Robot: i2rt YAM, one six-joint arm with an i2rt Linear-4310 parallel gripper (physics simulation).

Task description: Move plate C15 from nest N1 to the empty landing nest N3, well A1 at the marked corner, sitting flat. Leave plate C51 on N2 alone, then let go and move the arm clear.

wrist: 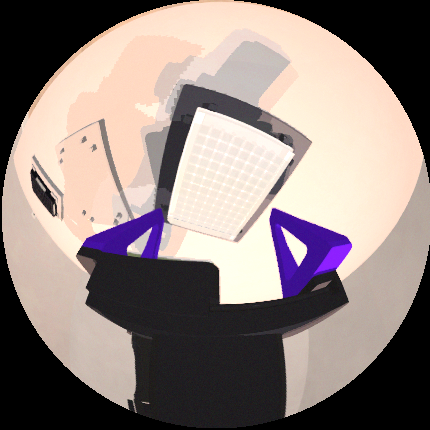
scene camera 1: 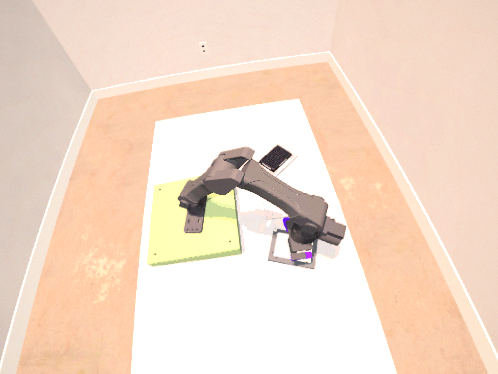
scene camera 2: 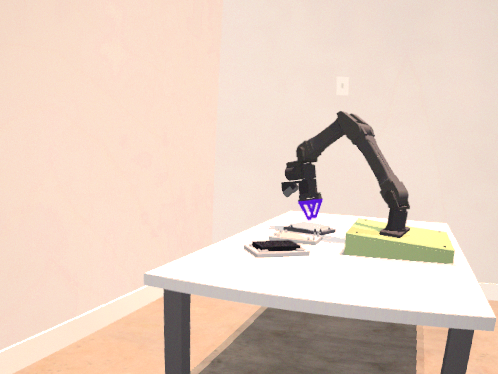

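Note:
A white well plate (scene camera 1: 281,245) (wrist: 230,172) is on the dark nest (scene camera 1: 286,262) (wrist: 172,145). Its label and marked corner cannot be read, and I cannot tell whether it is fully flat. My gripper (scene camera 1: 295,240) (scene camera 2: 311,218) (wrist: 216,213) is open. It hangs above the white plate, with a gap between fingertips and nest in scene camera 2. A pale nest (scene camera 2: 295,237) (wrist: 92,172) with small corner posts stands empty beside the dark nest; the arm partly hides it in scene camera 1. A black plate (scene camera 1: 276,158) (scene camera 2: 275,245) (wrist: 43,192) sits on another pale nest (scene camera 2: 280,253).
The arm's green base block (scene camera 1: 195,250) (scene camera 2: 400,248) stands on the white table (scene camera 1: 240,320) (scene camera 2: 325,290). The nests are in a row beside it, with the empty pale one between the other two. The forearm reaches over the table to the dark nest.

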